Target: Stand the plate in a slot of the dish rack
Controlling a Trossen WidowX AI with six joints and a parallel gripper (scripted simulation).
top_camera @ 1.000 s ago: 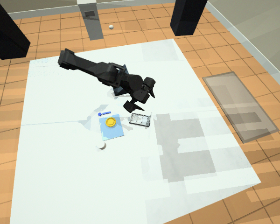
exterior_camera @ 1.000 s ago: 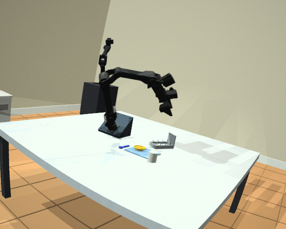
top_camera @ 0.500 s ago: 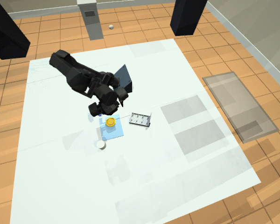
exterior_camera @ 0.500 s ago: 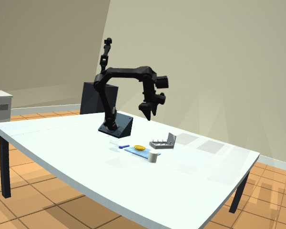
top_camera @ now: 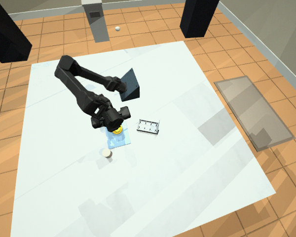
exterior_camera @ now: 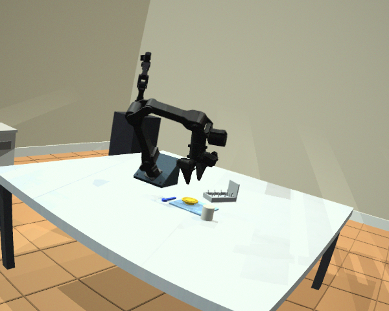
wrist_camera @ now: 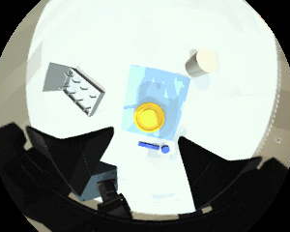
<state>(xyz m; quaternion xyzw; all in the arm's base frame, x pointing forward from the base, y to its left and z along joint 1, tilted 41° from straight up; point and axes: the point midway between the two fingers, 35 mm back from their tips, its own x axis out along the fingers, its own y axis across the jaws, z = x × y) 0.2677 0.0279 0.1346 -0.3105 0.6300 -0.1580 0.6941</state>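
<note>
My gripper tip is 8 cm above the yellow plate. Also, from my gripper tip: blue utensil 9 cm below, 7 cm behind, 5 cm to the right; white cup 14 cm ahead, 7 cm below, 6 cm to the right; light blue mat 9 cm below, 3 cm ahead.
</note>
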